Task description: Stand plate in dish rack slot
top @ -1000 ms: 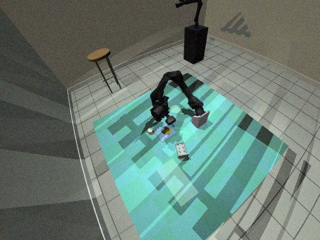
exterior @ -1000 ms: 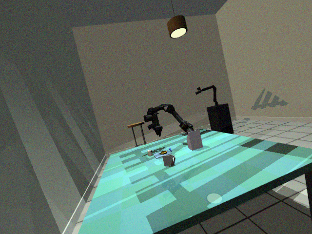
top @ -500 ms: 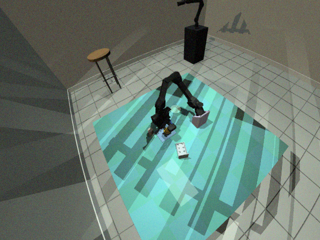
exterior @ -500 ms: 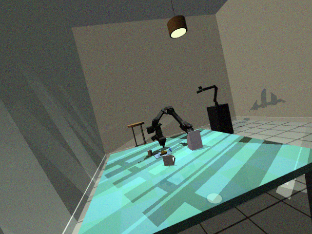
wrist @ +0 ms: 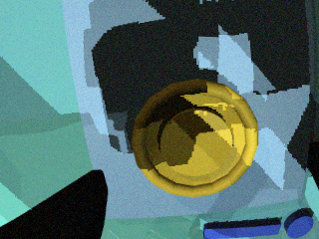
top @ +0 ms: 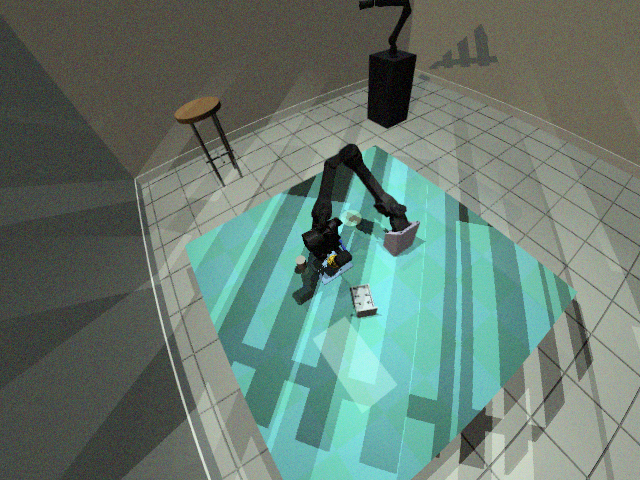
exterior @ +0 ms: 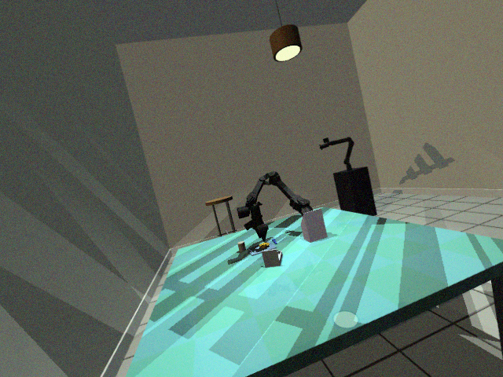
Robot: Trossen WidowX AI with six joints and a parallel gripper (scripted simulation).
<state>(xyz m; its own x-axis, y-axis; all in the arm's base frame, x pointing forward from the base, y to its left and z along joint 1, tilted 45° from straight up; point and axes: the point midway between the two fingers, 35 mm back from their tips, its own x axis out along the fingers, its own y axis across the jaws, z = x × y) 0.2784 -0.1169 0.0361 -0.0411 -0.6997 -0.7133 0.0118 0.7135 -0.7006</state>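
Now: the plate 40 mm below my gripper tip. Round my gripper tip: dish rack: 10 mm ahead, 210 mm to the left, 30 mm below; then blue spoon: 90 mm behind, 50 mm to the right, 50 mm below; then pale blue-grey patch: 20 mm ahead, 50 mm below.
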